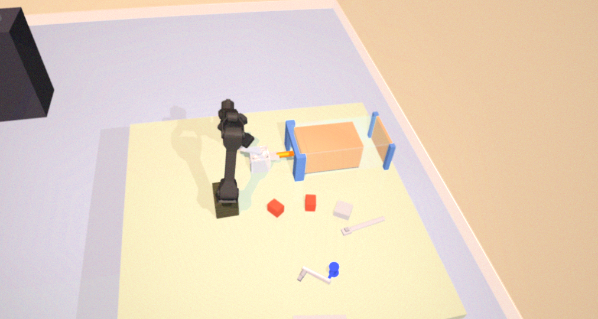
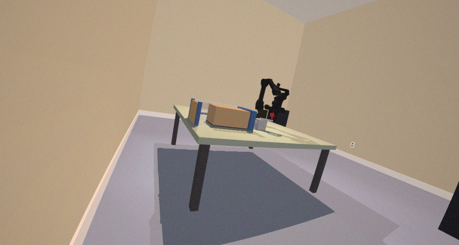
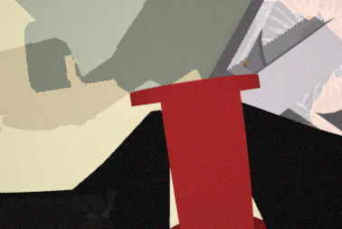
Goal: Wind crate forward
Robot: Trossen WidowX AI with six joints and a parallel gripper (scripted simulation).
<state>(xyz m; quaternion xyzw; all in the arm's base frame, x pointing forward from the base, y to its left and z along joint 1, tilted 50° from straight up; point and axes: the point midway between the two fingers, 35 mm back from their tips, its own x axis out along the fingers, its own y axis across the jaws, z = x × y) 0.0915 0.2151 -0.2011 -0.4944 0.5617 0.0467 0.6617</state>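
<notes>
Right now my gripper tip is 10 cm above the winch, 6 cm to the left of it and 6 cm short of it. Also, from my gripper tip: red spool grip 1 cm to the right, 1 cm behind; blue steel frame 24 cm ahead, 5 cm to the right, 3 cm below; red-knobbed handle 3 cm to the right, 3 cm below, 2 cm ahead.
</notes>
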